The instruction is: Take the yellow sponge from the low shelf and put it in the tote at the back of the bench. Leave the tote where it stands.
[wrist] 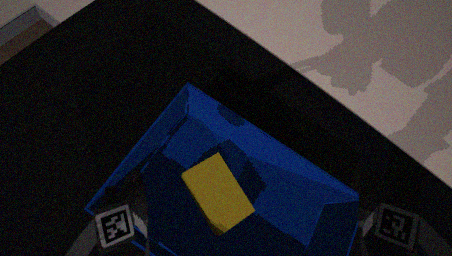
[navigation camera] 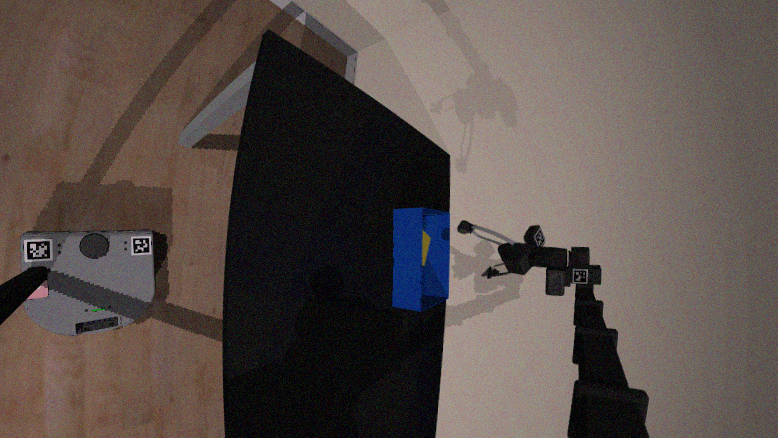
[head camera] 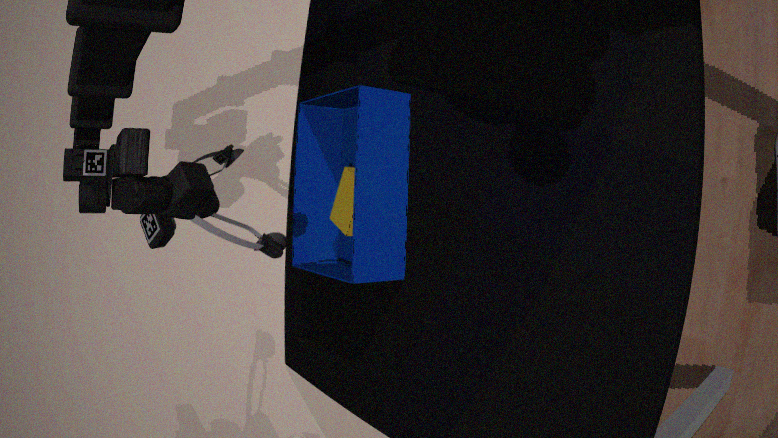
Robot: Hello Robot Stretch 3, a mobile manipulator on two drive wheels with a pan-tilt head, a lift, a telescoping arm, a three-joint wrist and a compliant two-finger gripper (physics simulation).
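Places are measured from the robot's base along level axes (x right, y ahead, z up), in millimetres.
Where they show: gripper, fingertip midpoint: point(navigation camera: 471, 250) point(head camera: 259, 199); robot's base, link origin: point(navigation camera: 95, 244).
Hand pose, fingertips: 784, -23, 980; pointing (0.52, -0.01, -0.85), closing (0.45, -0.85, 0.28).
Each offset is from my fingertips to the top centre of the thing, as dx, dy, dz. Level surfaces: height alone.
The yellow sponge {+17, +0, -170} point(head camera: 344, 204) point(navigation camera: 425, 248) point(wrist: 218, 192) is inside the blue tote {+9, -29, -118} point(head camera: 381, 184) point(navigation camera: 407, 261) point(wrist: 270, 150). In the head and navigation views the tote's near wall hides part of it; the wrist view shows its broad top face, turned at an angle. The tote stands upright on the black bench {dz -218} point(head camera: 517, 272) point(navigation camera: 326, 190) point(wrist: 100, 100), at its back edge. My gripper point(head camera: 252, 200) point(navigation camera: 477, 249) point(wrist: 249, 189) is open and empty, above the tote, with its fingers spread wide and apart from the sponge. The low shelf does not show in these views.
A pale wall stands behind the bench. My telescoping arm point(head camera: 100, 59) point(navigation camera: 601, 353) reaches along the wall side. My base point(navigation camera: 125, 277) is on the wooden floor in front of the bench. A grey bar point(head camera: 702, 402) point(navigation camera: 223, 106) lies low beyond the bench's end.
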